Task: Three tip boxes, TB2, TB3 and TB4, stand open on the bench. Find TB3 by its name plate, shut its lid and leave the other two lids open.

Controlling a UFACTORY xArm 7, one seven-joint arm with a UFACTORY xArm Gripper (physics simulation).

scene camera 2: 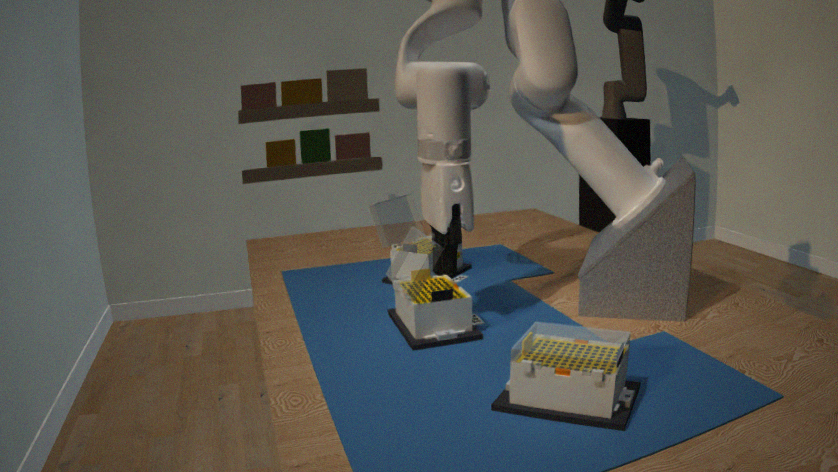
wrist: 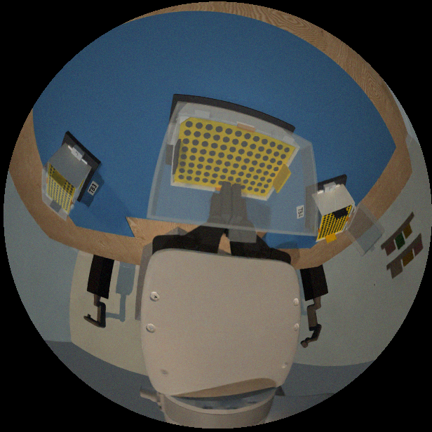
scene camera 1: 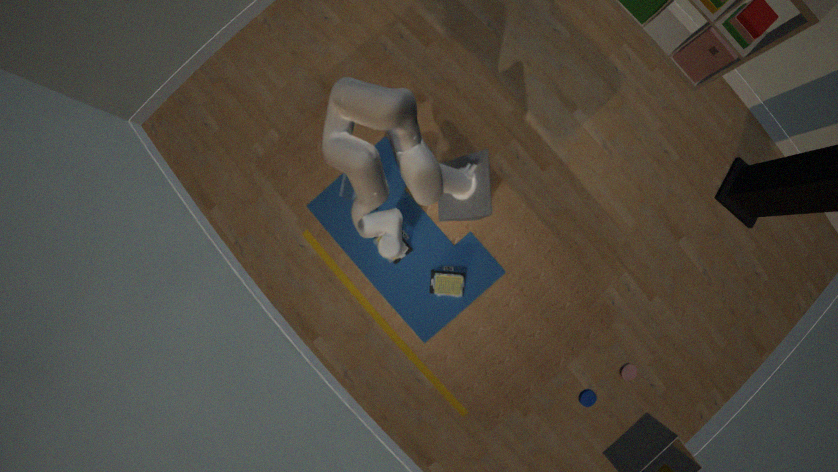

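Seen in the pictures: gripper, fingertip midpoint: (scene camera 2: pixel 444 272); arm's base at its link origin: (scene camera 2: pixel 640 205) (scene camera 1: pixel 463 184).
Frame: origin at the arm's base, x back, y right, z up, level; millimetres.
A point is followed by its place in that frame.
TB3 (scene camera 1: pixel 448 285) {z -78, x -369, y -200 mm} (scene camera 2: pixel 565 389) {z -119, x -403, y -229 mm} (wrist: pixel 65 175), its name plate (wrist: pixel 93 188) readable in the wrist view, has its clear lid over the yellow rack; the lid looks shut. TB4 (scene camera 2: pixel 436 313) {z -112, x -394, y 45 mm} (wrist: pixel 227 155) is the middle box. Its name plate (wrist: pixel 300 212) shows through its clear lid (wrist: pixel 185 207), which stands tilted open. The third box (scene camera 2: pixel 423 242) {z -18, x -388, y 84 mm} (wrist: pixel 334 200), its plate not legible, has its lid (scene camera 2: pixel 395 218) {z -50, x -264, y 400 mm} (wrist: pixel 366 227) open. My gripper (scene camera 2: pixel 448 269) {z -73, x -348, y 94 mm} (wrist: pixel 231 187) is shut and empty, low beside TB4; its fingers show through TB4's lid. Contact with the lid is unclear.
A blue mat (scene camera 1: pixel 410 304) {z -155, x -548, y -125 mm} (scene camera 2: pixel 363 375) {z -155, x -531, y 6 mm} (wrist: pixel 120 65) lies under the boxes. My arm's grey pedestal (scene camera 1: pixel 477 205) {z 40, x -48, y -91 mm} (scene camera 2: pixel 639 269) {z -76, x -105, y -85 mm} stands beside the mat. Wall shelves (scene camera 2: pixel 310 170) are at the back left of scene camera 2, and a dark stand (scene camera 2: pixel 598 202) is behind the pedestal.
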